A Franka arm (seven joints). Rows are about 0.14 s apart.
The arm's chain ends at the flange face. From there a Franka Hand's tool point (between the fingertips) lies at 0.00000 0.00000 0.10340 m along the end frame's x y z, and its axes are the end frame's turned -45 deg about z.
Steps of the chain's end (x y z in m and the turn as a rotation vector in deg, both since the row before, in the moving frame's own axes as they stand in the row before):
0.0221 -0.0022 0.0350 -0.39 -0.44 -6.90
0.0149 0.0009 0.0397 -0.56 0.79 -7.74
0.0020 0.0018 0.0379 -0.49 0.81 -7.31
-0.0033 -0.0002 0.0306 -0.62 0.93 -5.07
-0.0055 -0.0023 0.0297 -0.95 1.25 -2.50
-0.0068 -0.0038 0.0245 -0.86 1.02 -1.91
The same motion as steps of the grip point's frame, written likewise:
0.0161 0.0141 0.0350 0.04 -0.59 -6.90
0.0103 0.0129 0.0397 -0.95 0.16 -7.74
0.0007 0.0043 0.0379 -0.92 0.23 -7.31
-0.0017 -0.0005 0.0306 -1.10 0.22 -5.07
-0.0018 -0.0027 0.0297 -1.56 0.21 -2.50
-0.0019 -0.0051 0.0245 -1.33 0.11 -1.91

